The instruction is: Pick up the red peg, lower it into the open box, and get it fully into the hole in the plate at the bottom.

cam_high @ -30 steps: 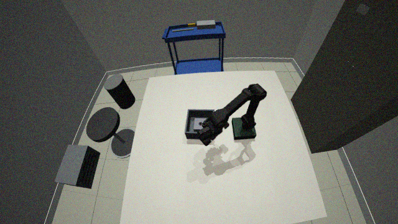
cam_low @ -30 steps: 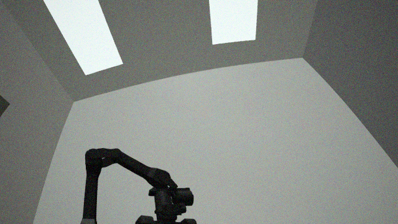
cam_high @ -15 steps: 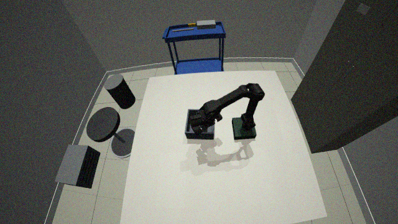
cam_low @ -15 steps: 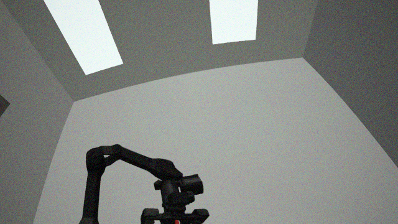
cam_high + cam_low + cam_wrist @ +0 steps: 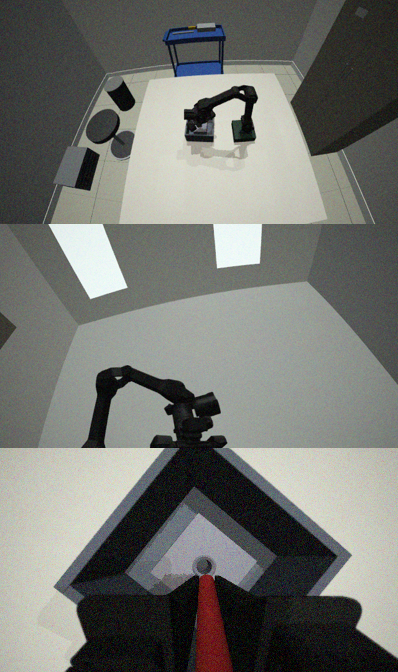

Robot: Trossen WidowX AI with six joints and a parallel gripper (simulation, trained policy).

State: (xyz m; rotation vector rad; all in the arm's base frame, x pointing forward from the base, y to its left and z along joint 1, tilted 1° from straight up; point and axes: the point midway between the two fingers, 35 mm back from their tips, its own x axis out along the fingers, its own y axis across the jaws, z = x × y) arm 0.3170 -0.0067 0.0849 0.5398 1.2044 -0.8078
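Now: gripper tip 30 mm below the red peg, 10 mm to the right of it and 10 mm past it. Round my gripper tip: grey plate (60 mm below, 10 mm to the right); dark box (80 mm below, 10 mm to the right).
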